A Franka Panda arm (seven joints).
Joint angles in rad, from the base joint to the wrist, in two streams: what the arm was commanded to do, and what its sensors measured. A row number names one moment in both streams.
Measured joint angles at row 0:
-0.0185, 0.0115, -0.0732, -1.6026, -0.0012, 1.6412, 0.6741
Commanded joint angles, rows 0 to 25:
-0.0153, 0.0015, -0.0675, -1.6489, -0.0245, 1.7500, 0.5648
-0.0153, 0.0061, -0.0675, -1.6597, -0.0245, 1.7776, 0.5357
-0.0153, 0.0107, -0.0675, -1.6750, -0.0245, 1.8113, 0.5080
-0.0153, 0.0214, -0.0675, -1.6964, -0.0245, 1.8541, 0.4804
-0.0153, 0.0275, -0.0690, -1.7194, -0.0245, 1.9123, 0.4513
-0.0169, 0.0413, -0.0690, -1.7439, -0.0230, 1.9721, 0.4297
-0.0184, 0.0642, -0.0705, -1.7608, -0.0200, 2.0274, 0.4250
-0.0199, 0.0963, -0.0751, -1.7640, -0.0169, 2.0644, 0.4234
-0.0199, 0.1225, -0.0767, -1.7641, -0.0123, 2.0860, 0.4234
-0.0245, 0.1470, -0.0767, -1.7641, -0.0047, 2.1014, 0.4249
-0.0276, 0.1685, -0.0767, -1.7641, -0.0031, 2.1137, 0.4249
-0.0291, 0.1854, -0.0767, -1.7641, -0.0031, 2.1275, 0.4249
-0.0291, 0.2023, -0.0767, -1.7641, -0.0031, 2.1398, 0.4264
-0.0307, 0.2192, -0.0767, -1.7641, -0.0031, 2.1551, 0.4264
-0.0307, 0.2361, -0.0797, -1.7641, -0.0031, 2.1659, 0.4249
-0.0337, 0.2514, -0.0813, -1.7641, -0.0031, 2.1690, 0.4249
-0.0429, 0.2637, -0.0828, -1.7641, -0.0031, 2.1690, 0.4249
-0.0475, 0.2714, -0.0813, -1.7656, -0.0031, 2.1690, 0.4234
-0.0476, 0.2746, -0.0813, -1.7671, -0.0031, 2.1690, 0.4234
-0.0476, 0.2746, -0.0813, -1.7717, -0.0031, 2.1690, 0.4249
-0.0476, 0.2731, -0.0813, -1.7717, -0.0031, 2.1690, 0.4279
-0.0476, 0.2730, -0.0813, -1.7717, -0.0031, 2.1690, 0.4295
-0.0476, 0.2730, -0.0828, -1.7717, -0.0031, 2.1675, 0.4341
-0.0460, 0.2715, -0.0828, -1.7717, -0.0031, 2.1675, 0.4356
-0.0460, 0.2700, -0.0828, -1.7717, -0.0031, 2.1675, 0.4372
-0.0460, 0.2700, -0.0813, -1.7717, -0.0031, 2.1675, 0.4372
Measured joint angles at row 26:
-0.0432, 0.2767, -0.0839, -1.7695, -0.0052, 2.1530, 0.4444
